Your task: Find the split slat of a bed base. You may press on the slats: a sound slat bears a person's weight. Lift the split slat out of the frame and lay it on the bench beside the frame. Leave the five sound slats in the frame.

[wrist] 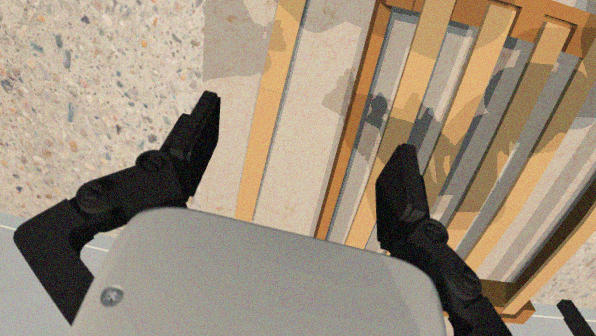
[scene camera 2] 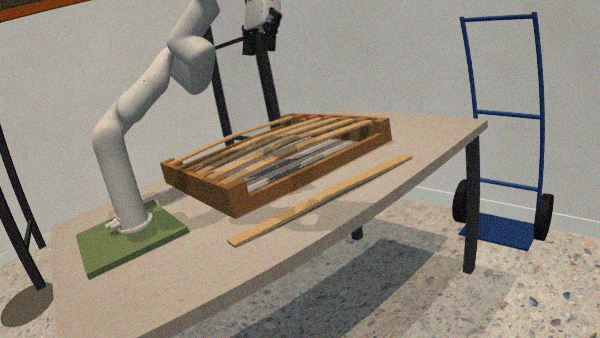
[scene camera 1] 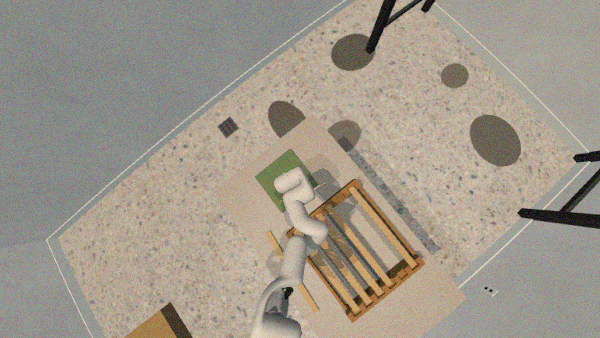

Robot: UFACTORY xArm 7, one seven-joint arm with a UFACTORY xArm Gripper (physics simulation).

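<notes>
The wooden frame [scene camera 1: 356, 318] [scene camera 2: 205, 192] [wrist: 331, 200] stands on the bench [scene camera 1: 250, 200] [scene camera 2: 125, 295] [wrist: 300, 175]. Several slats [scene camera 1: 370, 258] [scene camera 2: 340, 132] [wrist: 417, 75] lie side by side in it. Another slat [scene camera 1: 383, 228] lies along the far long rail, with a wide gap beside it. A loose slat [scene camera 1: 308, 295] [scene camera 2: 320, 197] [wrist: 262, 125] lies flat on the bench, roughly parallel to the frame and apart from it. My gripper [scene camera 2: 259, 42] [wrist: 305, 139] is open and empty, high above the strip between loose slat and frame. In scene camera 1 the arm mostly hides it.
The arm stands on a green base plate [scene camera 2: 100, 255] at one end of the bench. A blue hand truck [scene camera 2: 506, 114] stands on the floor past the other end. Black stand legs [scene camera 1: 560, 217] [scene camera 2: 267, 90] and a brown box [scene camera 1: 150, 325] stand around the bench.
</notes>
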